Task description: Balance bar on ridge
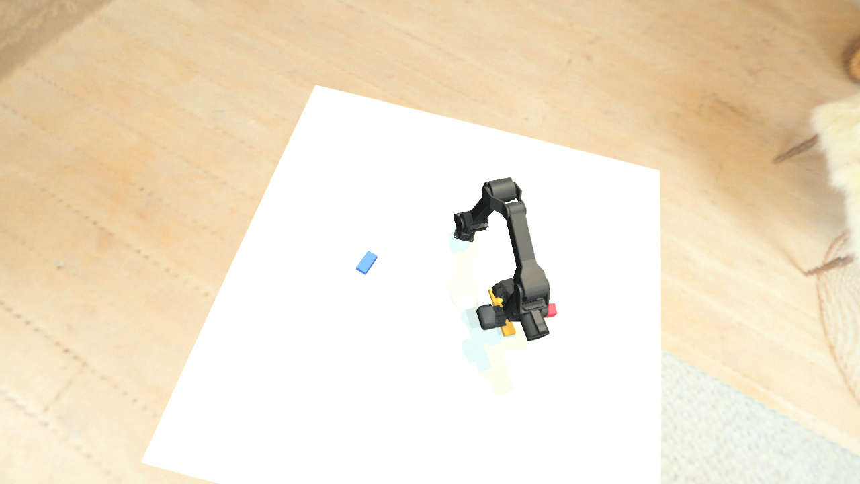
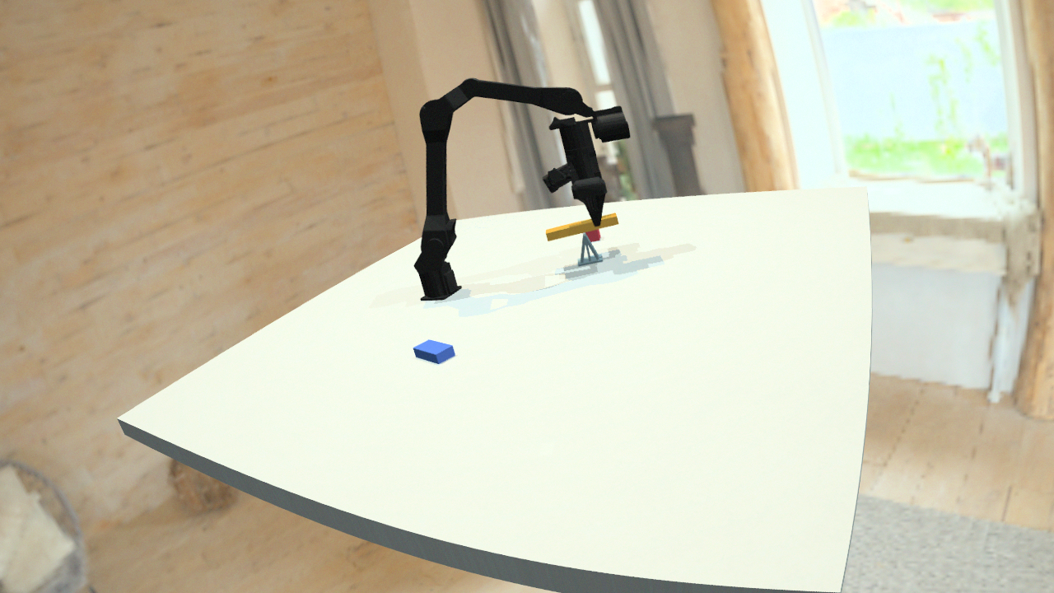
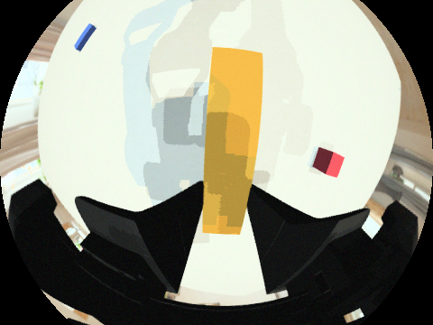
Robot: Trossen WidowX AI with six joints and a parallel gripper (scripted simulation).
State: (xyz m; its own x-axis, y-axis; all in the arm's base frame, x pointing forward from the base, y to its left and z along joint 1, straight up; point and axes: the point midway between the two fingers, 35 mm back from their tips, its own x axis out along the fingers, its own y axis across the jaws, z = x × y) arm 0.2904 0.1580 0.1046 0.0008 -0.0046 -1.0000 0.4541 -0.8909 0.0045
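The yellow bar is 3 cm behind my gripper tip and 1 cm to the right of it. The rest, counted from my gripper tip: red cube (14 cm to the left, 9 cm behind, 5 cm below); then blue flat block (43 cm to the right, 10 cm behind, 6 cm below).
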